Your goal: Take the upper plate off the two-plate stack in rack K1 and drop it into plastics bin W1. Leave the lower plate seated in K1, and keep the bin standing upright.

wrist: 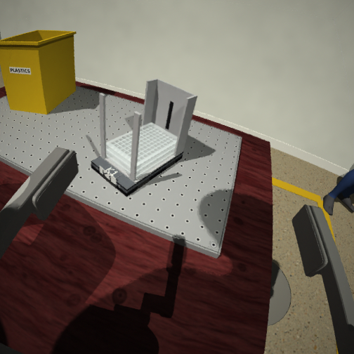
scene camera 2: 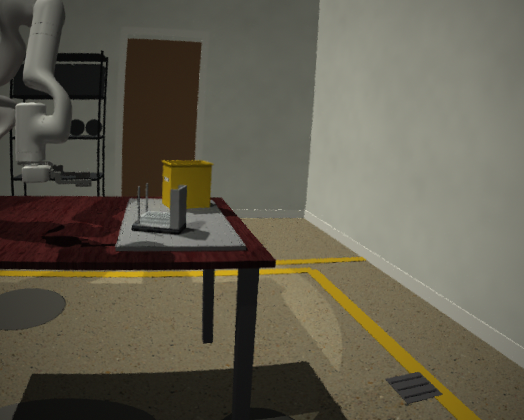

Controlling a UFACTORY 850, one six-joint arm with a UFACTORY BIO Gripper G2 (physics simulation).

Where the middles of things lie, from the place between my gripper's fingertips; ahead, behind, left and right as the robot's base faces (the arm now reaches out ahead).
Now: the yellow plastics bin W1 (scene camera 2: 196,174) 540 mm to the left of my hand, 230 mm ahead of it and 90 mm below it.
